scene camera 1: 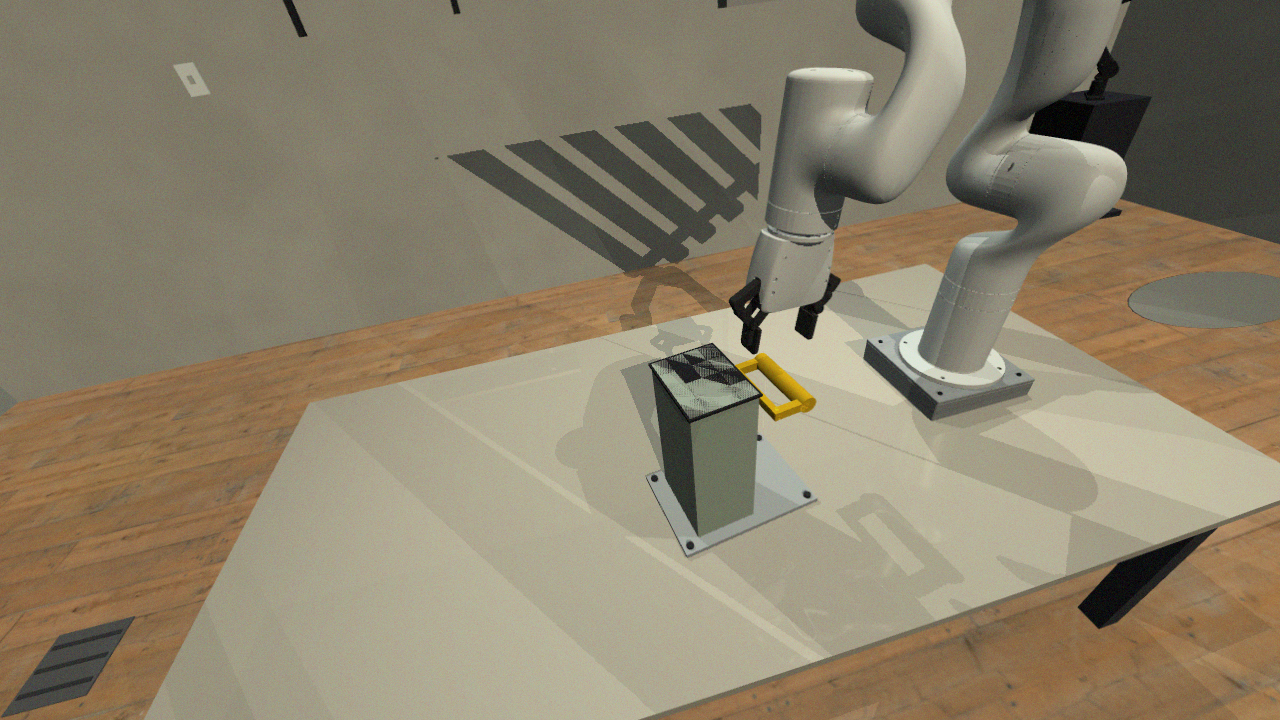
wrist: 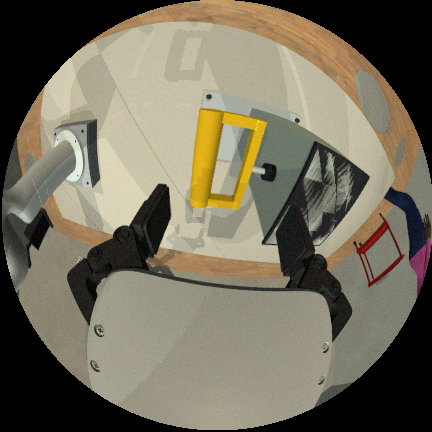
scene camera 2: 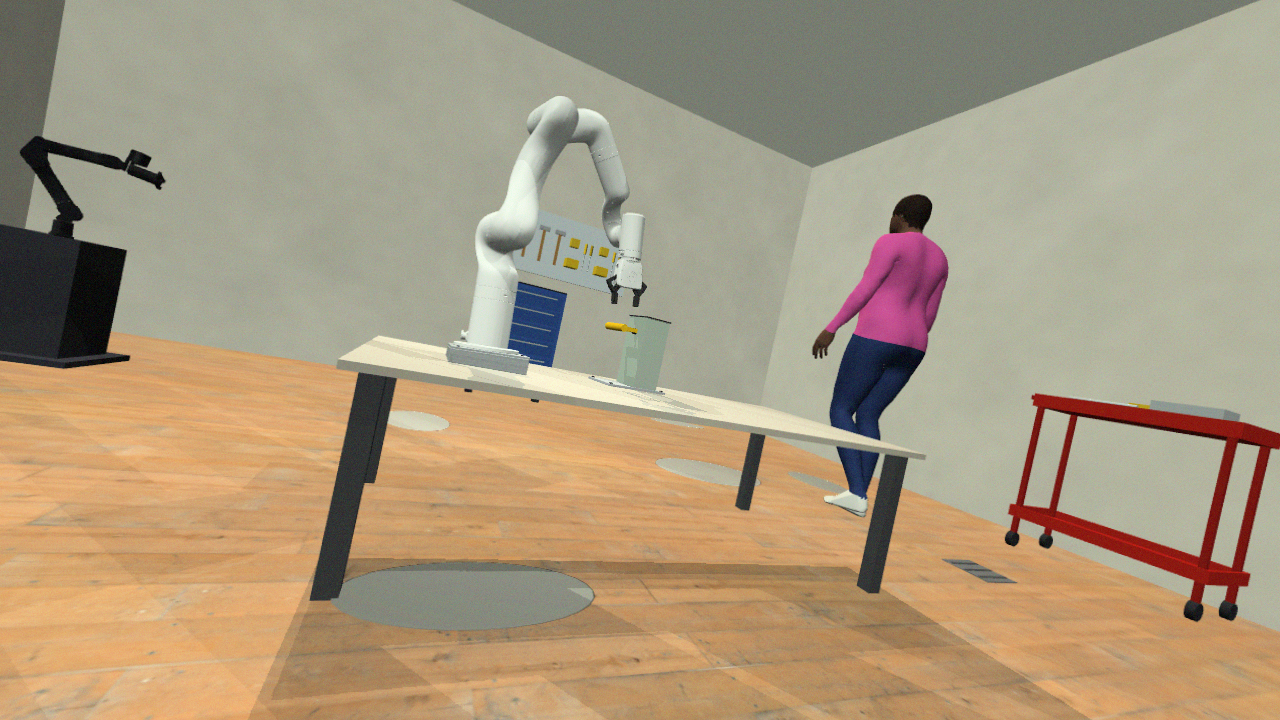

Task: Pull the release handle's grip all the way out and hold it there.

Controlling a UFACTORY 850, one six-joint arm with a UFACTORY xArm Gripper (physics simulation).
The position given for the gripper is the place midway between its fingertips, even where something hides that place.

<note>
In view: the gripper (scene camera 1: 776, 341) and a bolted plate (scene camera 1: 779, 491).
The gripper also shows in the wrist view (wrist: 227, 209) and in scene camera 2 (scene camera 2: 624, 305). The bolted plate shows as well in the wrist view (wrist: 214, 100).
</note>
